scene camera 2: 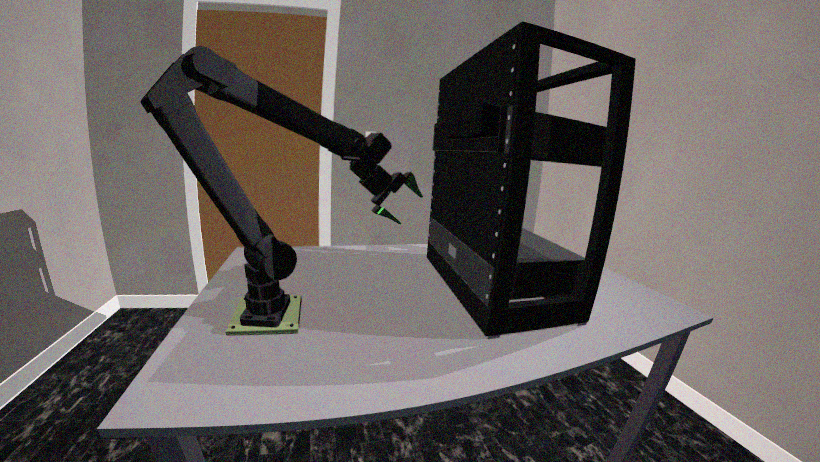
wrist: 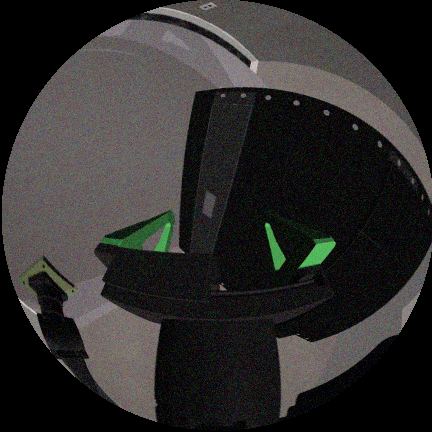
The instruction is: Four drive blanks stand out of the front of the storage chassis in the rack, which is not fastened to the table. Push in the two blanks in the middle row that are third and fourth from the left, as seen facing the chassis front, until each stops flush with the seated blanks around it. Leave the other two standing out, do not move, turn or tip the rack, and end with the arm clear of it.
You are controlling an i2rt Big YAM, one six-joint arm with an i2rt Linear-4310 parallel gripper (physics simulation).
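Where they show: gripper, fingertip midpoint: [scene camera 2: 411, 210] [wrist: 217, 214]; arm's base, link origin: [scene camera 2: 266, 311].
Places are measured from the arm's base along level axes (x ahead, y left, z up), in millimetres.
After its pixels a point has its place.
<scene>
The black rack [scene camera 2: 618, 126] {x 736, y -68, z 460 mm} [wrist: 188, 175] {x 454, y 206, z 23 mm} stands upright on the table [scene camera 2: 275, 401] {x 88, y -252, z -12 mm}. The storage chassis [scene camera 2: 568, 140] {x 625, y -46, z 414 mm} sits in its upper half, with a dark front that juts out a little on the left. The drive blanks are too dark to tell apart in either view, so how far each stands out cannot be told. My gripper [scene camera 2: 410, 210] {x 345, y 225, z 200 mm} [wrist: 217, 214] {x 345, y 225, z 200 mm} is open and empty, with green fingertips. It is tilted downward in front of the rack face, lower than the chassis, and a gap shows between the fingertips and the rack in the scene view.
A grey panel [scene camera 2: 470, 265] {x 466, y 34, z 111 mm} [wrist: 222, 155] {x 447, y 277, z 114 mm} with a pale label [scene camera 2: 452, 250] {x 456, y 161, z 106 mm} [wrist: 209, 204] {x 456, y 165, z 108 mm} is low in the rack front. A dark box [scene camera 2: 545, 280] {x 628, y -41, z 102 mm} lies inside the rack bottom. The arm's green base plate [scene camera 2: 293, 321] {x 70, y -34, z -1 mm} is left of the rack. A brown door [scene camera 2: 269, 51] is behind.
</scene>
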